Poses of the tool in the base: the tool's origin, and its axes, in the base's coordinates. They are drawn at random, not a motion.
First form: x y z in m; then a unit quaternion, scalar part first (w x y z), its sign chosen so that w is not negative.
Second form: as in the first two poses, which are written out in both.
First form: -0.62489 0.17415 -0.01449 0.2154 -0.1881 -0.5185 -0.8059
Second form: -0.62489 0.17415 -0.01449 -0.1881 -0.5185 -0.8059 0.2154
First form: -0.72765 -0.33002 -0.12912 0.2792 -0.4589 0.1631 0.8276
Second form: -0.72765 -0.33002 -0.12912 -0.4589 0.1631 0.8276 0.2792
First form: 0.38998 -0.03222 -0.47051 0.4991 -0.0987 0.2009 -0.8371
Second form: 0.38998 -0.03222 -0.47051 -0.0987 0.2009 -0.8371 0.4991
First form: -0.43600 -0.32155 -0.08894 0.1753 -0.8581 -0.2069 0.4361
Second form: -0.43600 -0.32155 -0.08894 -0.8581 -0.2069 0.4361 0.1753
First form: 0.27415 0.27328 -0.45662 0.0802 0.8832 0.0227 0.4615
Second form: 0.27415 0.27328 -0.45662 0.8832 0.0227 0.4615 0.0802
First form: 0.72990 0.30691 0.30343 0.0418 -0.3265 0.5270 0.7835
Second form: 0.72990 0.30691 0.30343 -0.3265 0.5270 0.7835 0.0418
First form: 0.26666 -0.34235 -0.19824 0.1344 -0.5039 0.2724 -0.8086
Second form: 0.26666 -0.34235 -0.19824 -0.5039 0.2724 -0.8086 0.1344
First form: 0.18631 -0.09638 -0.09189 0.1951 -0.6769 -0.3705 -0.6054
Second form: 0.18631 -0.09638 -0.09189 -0.6769 -0.3705 -0.6054 0.1951
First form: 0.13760 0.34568 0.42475 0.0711 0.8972 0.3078 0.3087
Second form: 0.13760 0.34568 0.42475 0.8972 0.3078 0.3087 0.0711
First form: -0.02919 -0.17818 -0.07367 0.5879 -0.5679 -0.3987 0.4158
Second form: -0.02919 -0.17818 -0.07367 -0.5679 -0.3987 0.4158 0.5879
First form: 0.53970 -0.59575 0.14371 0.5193 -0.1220 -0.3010 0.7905
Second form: 0.53970 -0.59575 0.14371 -0.1220 -0.3010 0.7905 0.5193
